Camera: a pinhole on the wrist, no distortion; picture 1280 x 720 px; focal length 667.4 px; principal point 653.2 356.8 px. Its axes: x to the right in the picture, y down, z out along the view. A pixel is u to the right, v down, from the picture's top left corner.
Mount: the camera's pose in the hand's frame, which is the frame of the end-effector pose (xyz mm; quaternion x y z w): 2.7 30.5 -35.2 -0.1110 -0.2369 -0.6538 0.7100
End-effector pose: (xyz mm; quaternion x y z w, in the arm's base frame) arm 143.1 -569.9 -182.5 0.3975 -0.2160 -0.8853 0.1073
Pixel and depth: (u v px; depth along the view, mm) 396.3 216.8 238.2
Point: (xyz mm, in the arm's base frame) 120.8 -691.3 51.1
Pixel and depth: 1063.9 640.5 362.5
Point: -223.7 -502.2 9.2
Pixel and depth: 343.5 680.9 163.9
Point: 54.1 -724.6 -79.3
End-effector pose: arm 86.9 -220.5 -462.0 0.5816 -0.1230 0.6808 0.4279
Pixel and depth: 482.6 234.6 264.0
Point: 37.3 -490.0 -436.2
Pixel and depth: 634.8 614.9 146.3
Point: 76.0 -338.2 -370.3
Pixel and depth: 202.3 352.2 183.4
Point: -34.3 -414.7 -403.1
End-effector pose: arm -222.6 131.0 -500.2 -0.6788 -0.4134 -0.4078 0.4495
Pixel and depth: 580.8 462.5 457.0
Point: 110.3 380.9 -686.5
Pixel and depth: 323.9 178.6 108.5
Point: -117.5 116.7 -586.3
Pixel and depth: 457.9 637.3 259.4
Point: 41.5 243.3 -554.6
